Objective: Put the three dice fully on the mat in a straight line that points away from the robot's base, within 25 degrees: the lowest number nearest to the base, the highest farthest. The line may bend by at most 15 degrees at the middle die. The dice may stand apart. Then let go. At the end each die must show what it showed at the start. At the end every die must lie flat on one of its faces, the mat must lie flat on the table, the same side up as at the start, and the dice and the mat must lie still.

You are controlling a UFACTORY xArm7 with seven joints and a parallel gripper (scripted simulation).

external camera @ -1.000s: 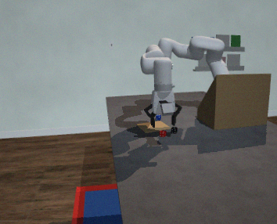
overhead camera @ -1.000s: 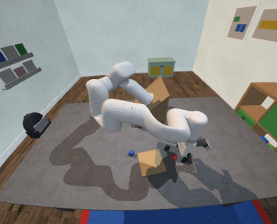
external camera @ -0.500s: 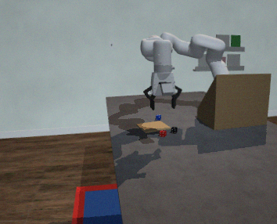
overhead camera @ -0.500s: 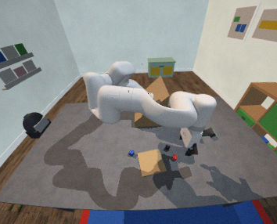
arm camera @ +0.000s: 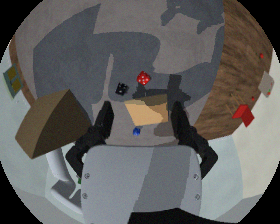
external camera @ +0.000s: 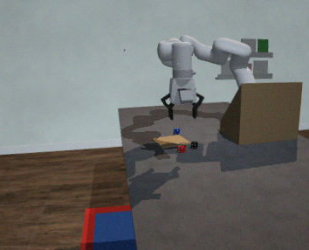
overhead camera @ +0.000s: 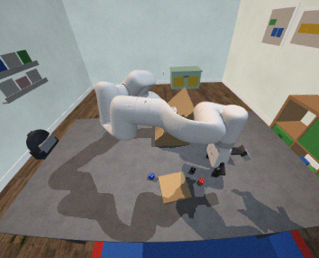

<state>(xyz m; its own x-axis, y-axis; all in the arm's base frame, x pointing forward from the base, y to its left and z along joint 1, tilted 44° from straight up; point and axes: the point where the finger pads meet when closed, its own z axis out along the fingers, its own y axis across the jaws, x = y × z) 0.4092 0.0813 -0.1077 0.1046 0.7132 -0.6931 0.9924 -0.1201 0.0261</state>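
My gripper is now 15 cm above the black die, 7 cm past it and 5 cm to the left of it. Round my hand: tan mat 17 cm to the right, 16 cm below, 1 cm ahead; red die 15 cm below, 2 cm to the right; blue die 28 cm to the right, 15 cm below, 6 cm behind.
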